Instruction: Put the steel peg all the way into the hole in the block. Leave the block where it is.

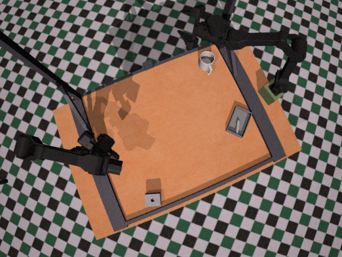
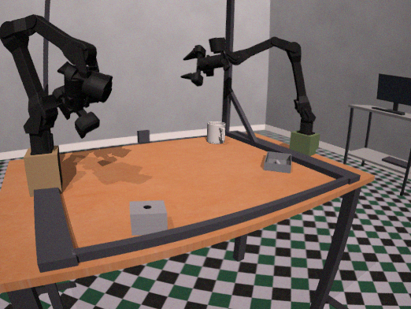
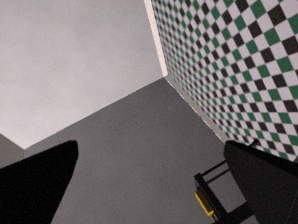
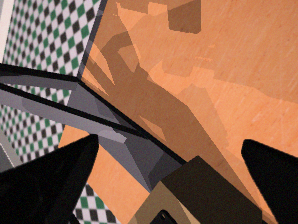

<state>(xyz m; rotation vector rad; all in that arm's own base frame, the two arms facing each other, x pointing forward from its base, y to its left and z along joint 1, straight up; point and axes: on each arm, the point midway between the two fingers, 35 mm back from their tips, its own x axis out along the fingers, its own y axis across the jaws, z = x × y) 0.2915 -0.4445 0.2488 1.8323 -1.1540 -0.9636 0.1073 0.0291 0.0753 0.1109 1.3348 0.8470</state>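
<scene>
My left gripper is now 440 mm short of the grey tray, 330 mm above it and 150 mm to the right of it. From my left hand the other things lie so: grey block: 660 mm ahead, 410 mm to the right, 300 mm below.
</scene>
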